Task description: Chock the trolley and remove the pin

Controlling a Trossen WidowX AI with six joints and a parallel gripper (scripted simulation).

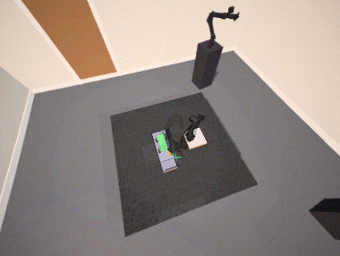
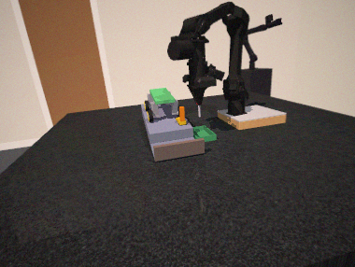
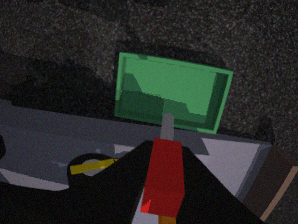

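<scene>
Now: gripper tip 60 mm short of the yellow chock, 20 mm to the left of it and 40 mm above it. Round my gripper tip: grey ramp (90 mm ahead, 140 mm to the right, 70 mm below); then trolley (90 mm ahead, 130 mm to the right, 10 mm below); then red-headed stop pin (right at my gripper tip).
</scene>
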